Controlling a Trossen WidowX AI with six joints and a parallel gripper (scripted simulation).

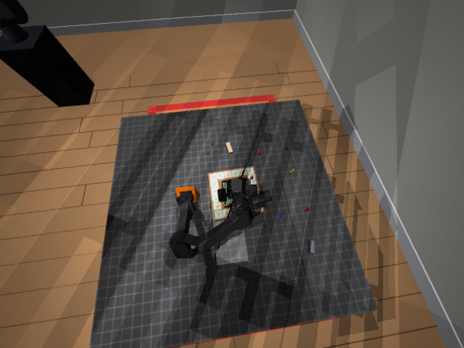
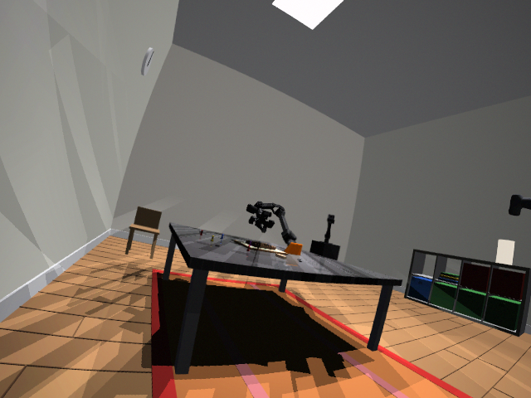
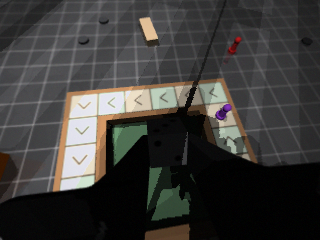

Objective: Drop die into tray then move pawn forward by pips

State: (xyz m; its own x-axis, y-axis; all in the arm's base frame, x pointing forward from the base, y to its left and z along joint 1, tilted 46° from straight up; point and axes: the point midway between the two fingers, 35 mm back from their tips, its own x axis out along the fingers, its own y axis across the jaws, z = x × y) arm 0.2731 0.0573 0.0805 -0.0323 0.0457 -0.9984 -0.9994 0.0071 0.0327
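The white die lies right at my gripper tip. From my gripper tip the other things lie so: green dice tray: 12 cm below; purple pawn: 11 cm ahead, 10 cm below, 7 cm to the left; blue pawn: 23 cm ahead, 17 cm to the right, 11 cm below.
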